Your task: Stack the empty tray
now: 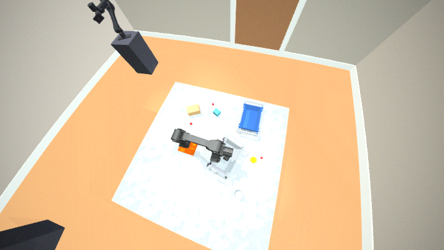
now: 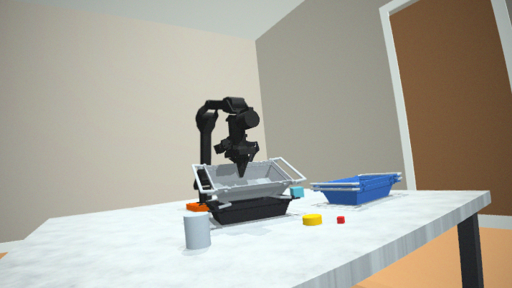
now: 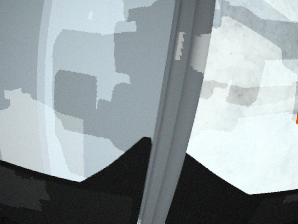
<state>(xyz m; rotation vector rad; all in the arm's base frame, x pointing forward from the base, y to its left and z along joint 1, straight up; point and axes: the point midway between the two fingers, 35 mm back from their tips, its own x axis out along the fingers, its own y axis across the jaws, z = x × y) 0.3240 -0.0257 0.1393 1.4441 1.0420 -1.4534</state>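
My gripper tip is now 7 cm short of the grey tray and 2 cm to the left of it. Also, from my gripper tip: cyan cube 39 cm to the left, 12 cm behind, 11 cm below; grey cylinder 27 cm to the right, 20 cm ahead, 10 cm below; yellow disc 29 cm ahead, 12 cm below, 1 cm to the left.
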